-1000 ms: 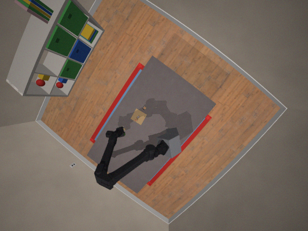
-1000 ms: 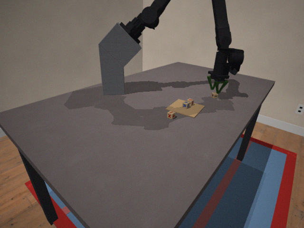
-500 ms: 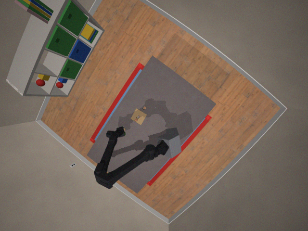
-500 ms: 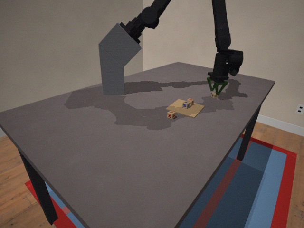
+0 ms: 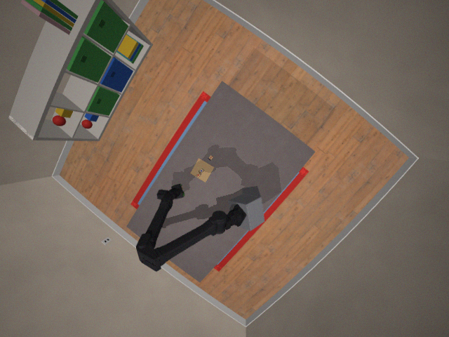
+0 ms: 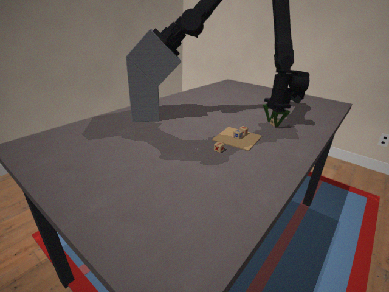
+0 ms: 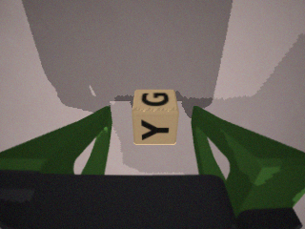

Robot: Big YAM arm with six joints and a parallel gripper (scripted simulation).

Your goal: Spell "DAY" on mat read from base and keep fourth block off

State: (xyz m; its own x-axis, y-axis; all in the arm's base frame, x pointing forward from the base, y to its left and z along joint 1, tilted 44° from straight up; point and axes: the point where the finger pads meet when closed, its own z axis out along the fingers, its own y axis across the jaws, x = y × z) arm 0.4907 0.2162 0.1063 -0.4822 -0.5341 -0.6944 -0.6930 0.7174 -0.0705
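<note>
My hand is 4 cm past the tan mat, 22 cm to the left of it and 1 cm above it. Round my hand: wooden block 3 cm behind, 35 cm to the right.
</note>
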